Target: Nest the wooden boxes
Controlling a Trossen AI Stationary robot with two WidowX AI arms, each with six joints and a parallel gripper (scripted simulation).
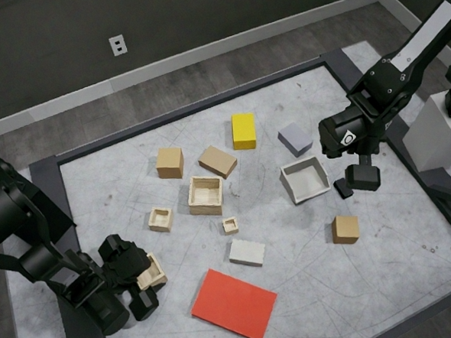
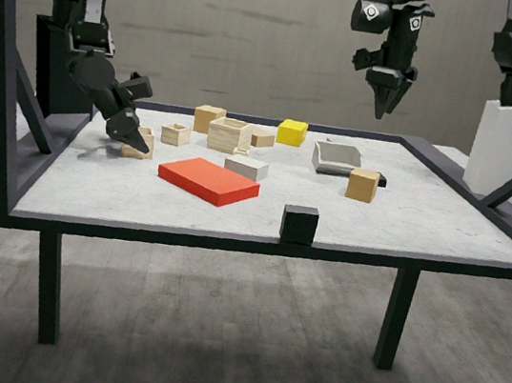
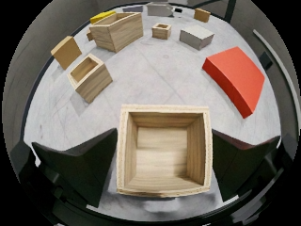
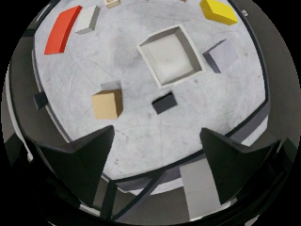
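Now: the white tray 5 cm ahead of my right hand, 7 cm to the left of it and 16 cm below it. Round my right hand: black block (2 cm ahead, 2 cm to the right, 17 cm below); grey block (18 cm ahead, 6 cm to the left, 17 cm below); white block (10 cm behind, 25 cm to the left, 17 cm below).
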